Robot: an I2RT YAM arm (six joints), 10 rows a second.
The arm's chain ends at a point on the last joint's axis. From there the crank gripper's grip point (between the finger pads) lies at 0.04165 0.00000 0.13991 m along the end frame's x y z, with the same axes.
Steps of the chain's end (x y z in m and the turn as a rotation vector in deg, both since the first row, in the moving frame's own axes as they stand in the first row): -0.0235 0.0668 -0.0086 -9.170 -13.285 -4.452; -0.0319 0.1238 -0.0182 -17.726 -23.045 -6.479; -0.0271 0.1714 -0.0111 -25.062 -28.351 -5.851; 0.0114 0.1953 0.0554 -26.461 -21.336 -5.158; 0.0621 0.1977 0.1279 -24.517 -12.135 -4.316; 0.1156 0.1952 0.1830 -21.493 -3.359 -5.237; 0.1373 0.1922 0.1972 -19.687 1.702 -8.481
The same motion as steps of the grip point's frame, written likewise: -0.0559 0.0877 -0.0043 -9.170 -13.285 -4.452; -0.0868 0.1663 -0.0191 -17.726 -23.045 -6.479; -0.0934 0.2319 -0.0205 -25.062 -28.351 -5.851; -0.0378 0.2583 0.0469 -26.461 -21.336 -5.158; 0.0348 0.2552 0.1214 -24.517 -12.135 -4.316; 0.1097 0.2435 0.1761 -21.493 -3.359 -5.237; 0.1444 0.2326 0.1888 -19.687 1.702 -8.481
